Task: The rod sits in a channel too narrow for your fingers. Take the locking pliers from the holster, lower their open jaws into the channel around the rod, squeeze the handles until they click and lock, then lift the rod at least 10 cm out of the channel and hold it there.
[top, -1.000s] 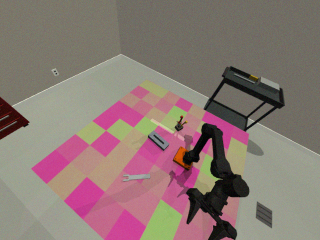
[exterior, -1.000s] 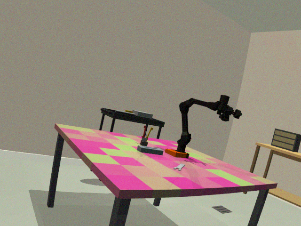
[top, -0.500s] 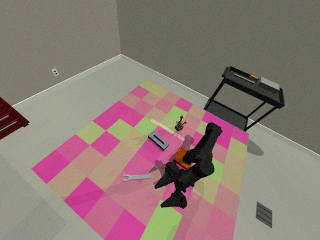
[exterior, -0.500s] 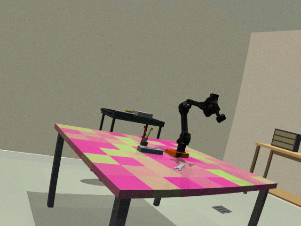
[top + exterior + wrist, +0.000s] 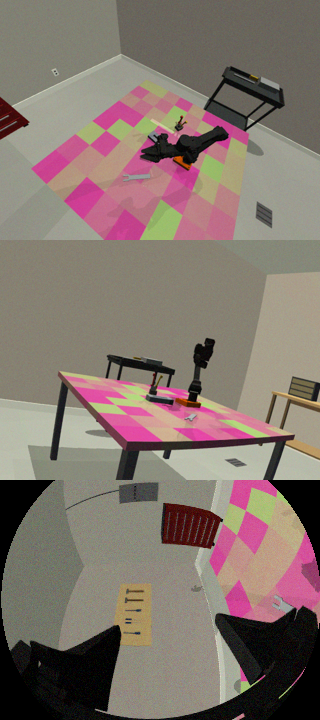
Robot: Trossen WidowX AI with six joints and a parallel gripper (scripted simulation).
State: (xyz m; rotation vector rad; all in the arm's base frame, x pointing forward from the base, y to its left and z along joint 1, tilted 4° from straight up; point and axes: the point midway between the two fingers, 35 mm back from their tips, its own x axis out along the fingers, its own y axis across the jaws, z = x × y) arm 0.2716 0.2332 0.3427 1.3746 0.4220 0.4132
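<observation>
The yellow handle lies 49 cm to the right of my gripper tip, 29 cm below it and 17 cm behind it. The rest, counted from my gripper tip: grey rod: 39 cm below, 30 cm to the right, 2 cm behind; then flat grey forked tool: 39 cm below, 4 cm to the left, 3 cm ahead; then grey channel block: 38 cm below, 30 cm to the right, 2 cm behind.
</observation>
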